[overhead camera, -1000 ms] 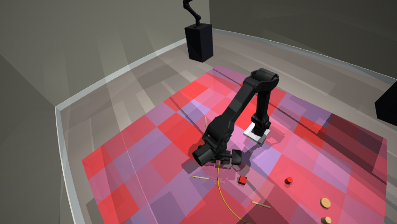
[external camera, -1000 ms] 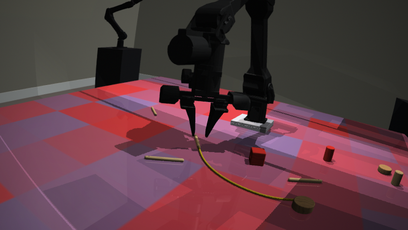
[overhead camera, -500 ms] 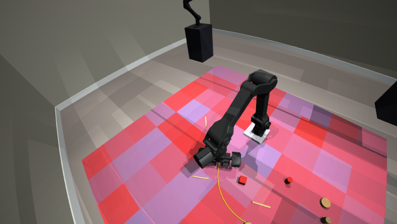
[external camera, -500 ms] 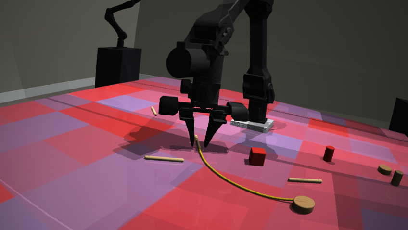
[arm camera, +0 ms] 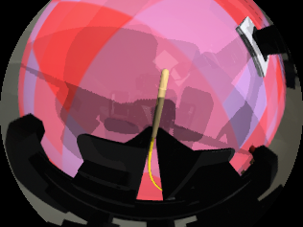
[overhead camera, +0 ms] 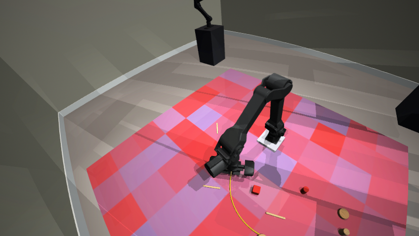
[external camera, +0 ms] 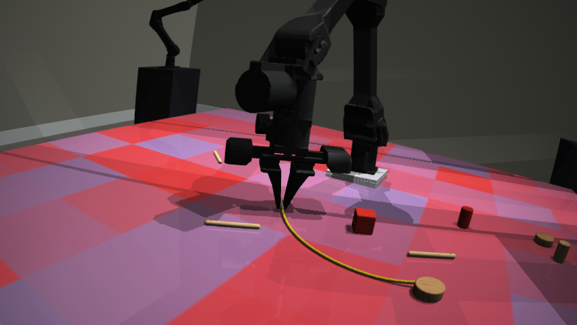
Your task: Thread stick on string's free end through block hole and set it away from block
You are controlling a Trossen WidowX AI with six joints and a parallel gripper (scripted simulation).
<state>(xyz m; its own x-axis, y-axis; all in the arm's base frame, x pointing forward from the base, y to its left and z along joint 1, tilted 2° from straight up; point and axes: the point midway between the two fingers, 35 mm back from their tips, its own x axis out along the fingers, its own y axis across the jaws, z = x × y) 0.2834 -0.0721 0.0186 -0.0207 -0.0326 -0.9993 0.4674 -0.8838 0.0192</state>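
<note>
Now: gripper tip 130 mm to the right of the red block and 10 mm below it. The rest, counted from my gripper tip: red cylinder (110 mm behind, 300 mm to the left, 20 mm above); then thin wooden stick (10 mm behind, 10 mm to the right); then round wooden button (150 mm ahead, 250 mm to the left, 10 mm above).
</note>
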